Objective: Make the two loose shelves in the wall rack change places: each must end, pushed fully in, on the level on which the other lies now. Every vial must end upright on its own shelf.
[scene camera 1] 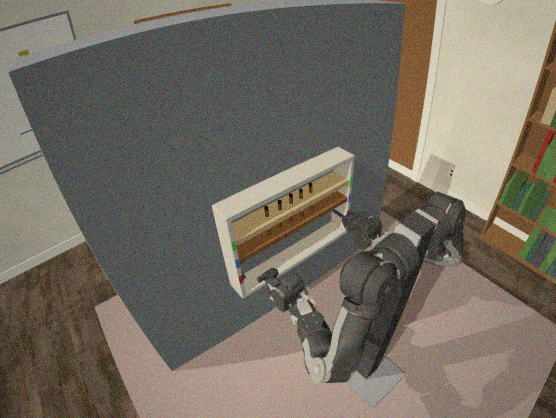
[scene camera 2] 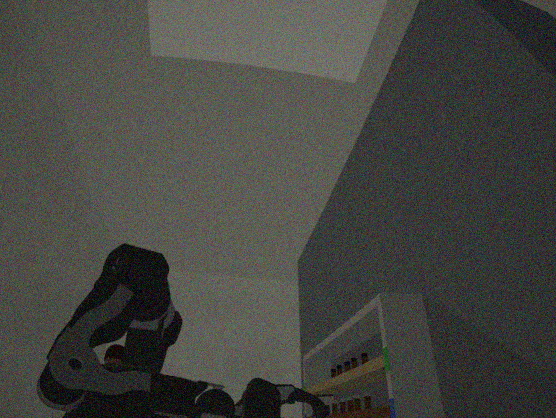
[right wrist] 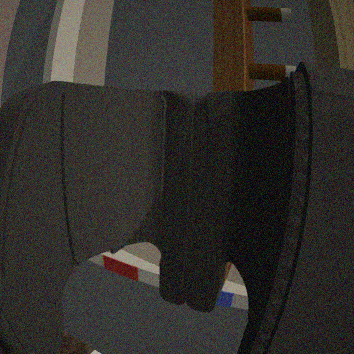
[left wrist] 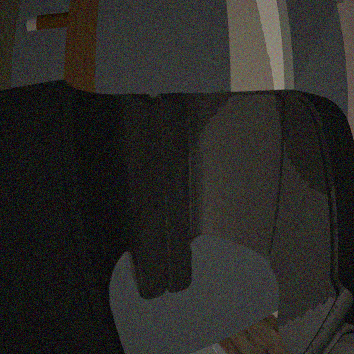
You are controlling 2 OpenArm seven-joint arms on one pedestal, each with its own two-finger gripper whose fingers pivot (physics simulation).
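Note:
The wall rack (scene camera 1: 287, 181) (scene camera 2: 410, 340) holds a light wood shelf (scene camera 1: 295, 210) (scene camera 2: 350, 377) at the green marks, with a row of upright dark-capped vials (scene camera 1: 291, 199) (scene camera 2: 354, 363). Below it, at the blue marks, is a red-brown shelf (scene camera 1: 320, 211) (left wrist: 81, 45) (right wrist: 228, 45) with upright white-capped vials (left wrist: 52, 21) (right wrist: 265, 71). My left gripper (scene camera 1: 261, 277) (left wrist: 167, 290) is shut and empty, at the rack's lower left corner. My right gripper (scene camera 1: 334, 211) (right wrist: 185, 302) is shut and empty, at the rack's right end, below the red-brown shelf. The fingers hide the shelf ends in both wrist views.
The rack's bottom board (left wrist: 250, 50) (right wrist: 92, 45) runs below the shelves. A red mark (right wrist: 120, 267) and a blue mark (right wrist: 225, 299) show on the rack's side edge. The grey wall panel (scene camera 1: 200, 125) surrounds the rack. The pedestal and arms stand in front of it.

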